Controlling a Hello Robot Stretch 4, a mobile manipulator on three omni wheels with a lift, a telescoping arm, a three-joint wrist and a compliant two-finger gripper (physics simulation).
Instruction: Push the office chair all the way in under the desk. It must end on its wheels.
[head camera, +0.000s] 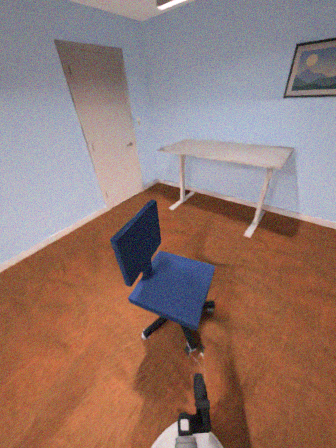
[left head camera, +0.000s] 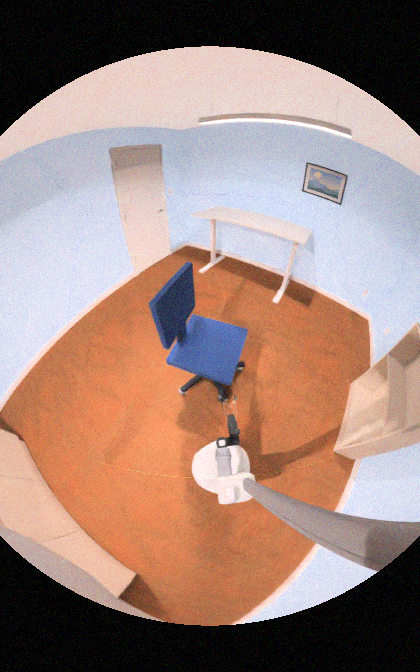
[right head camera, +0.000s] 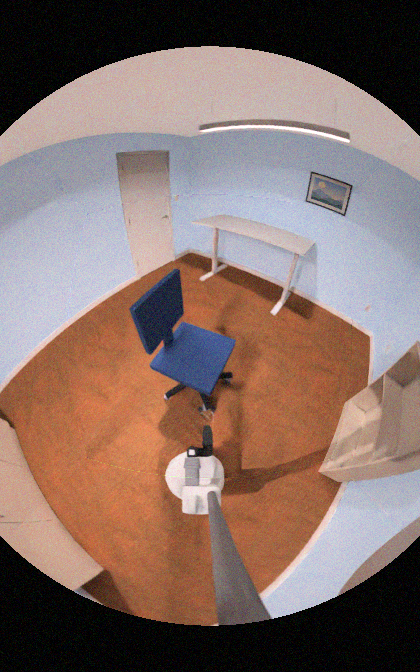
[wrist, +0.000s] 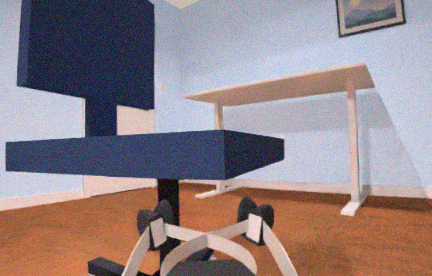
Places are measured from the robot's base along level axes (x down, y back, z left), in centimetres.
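Where they show: gripper, fingertip midpoint: (head camera: 193, 344) (wrist: 205, 214).
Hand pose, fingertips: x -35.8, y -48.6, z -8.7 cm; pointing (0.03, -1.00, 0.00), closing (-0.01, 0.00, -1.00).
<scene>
After its pixels a point has its place.
The blue office chair (head camera: 175, 287) @(z -0.3, x -44.2, y -81.0 cm) (left head camera: 210, 347) (right head camera: 195, 356) (wrist: 115, 155) @(z 4.3, x -41.3, y -61.8 cm) stands upright on its dark wheeled base, apart from the desk. Its backrest is on the left in the head view. The pale desk (head camera: 230, 151) @(z -78.6, x -92.3, y -229.2 cm) (left head camera: 252, 224) (right head camera: 255, 233) (wrist: 280, 89) @(z -74.0, x -89.7, y -234.1 cm) stands beyond it against the back wall, on two T-shaped legs. My gripper (head camera: 196, 351) (left head camera: 229, 400) (right head camera: 206, 412) (wrist: 205, 214) @(z -8.7, x -35.8, y -48.6 cm) is open, with nothing between its fingers. It is low, below seat height, on the near side of the chair by its base. Part of the chair base is hidden under the seat.
A closed door (head camera: 100, 125) @(z 88.4, x -124.2, y -290.5 cm) (left head camera: 142, 210) (right head camera: 149, 215) is in the left wall. A beige shelf unit (left head camera: 361, 410) (right head camera: 345, 440) stands on the right. A long beige furniture piece (left head camera: 50, 510) (right head camera: 35, 515) is at lower left. A framed picture (left head camera: 325, 183) hangs right of the desk.
</scene>
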